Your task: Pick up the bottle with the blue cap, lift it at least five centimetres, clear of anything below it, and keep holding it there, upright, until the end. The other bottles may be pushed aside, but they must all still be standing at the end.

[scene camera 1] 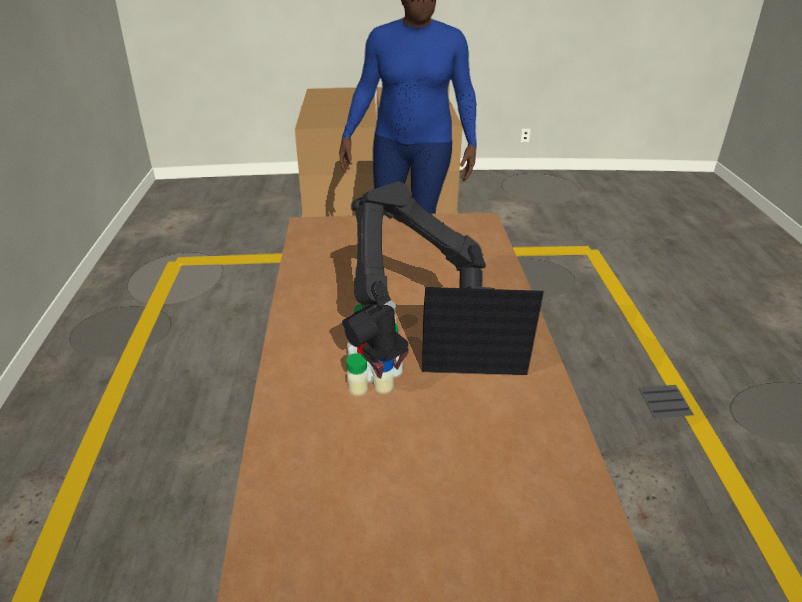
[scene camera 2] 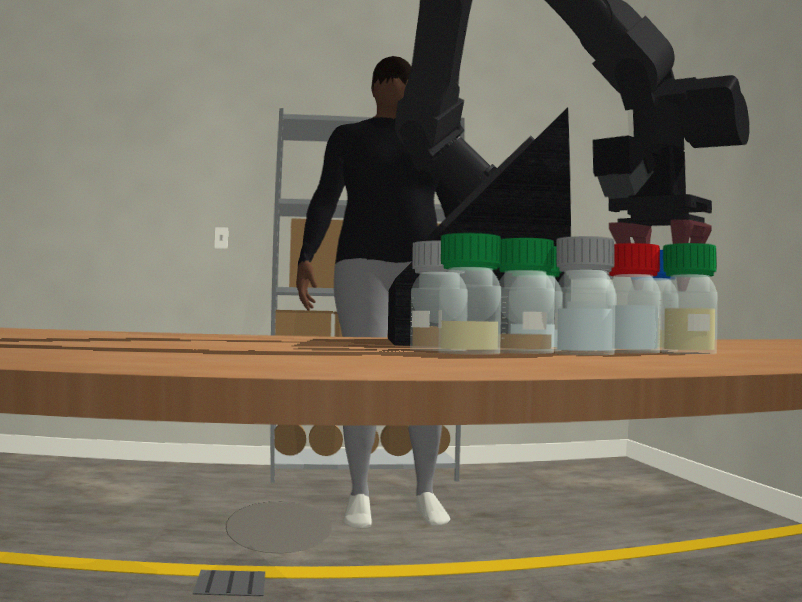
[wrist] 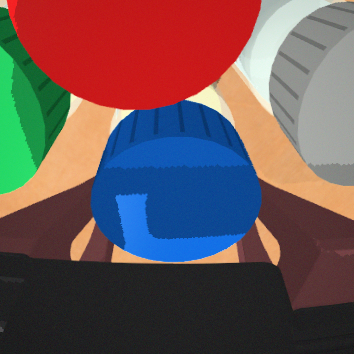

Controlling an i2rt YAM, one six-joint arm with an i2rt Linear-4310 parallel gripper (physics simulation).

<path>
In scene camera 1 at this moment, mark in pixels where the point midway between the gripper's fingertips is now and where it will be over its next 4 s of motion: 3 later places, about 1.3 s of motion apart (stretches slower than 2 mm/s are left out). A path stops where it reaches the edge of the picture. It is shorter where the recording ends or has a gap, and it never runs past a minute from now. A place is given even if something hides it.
My gripper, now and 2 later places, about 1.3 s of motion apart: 387,373; 387,352; 383,356
</path>
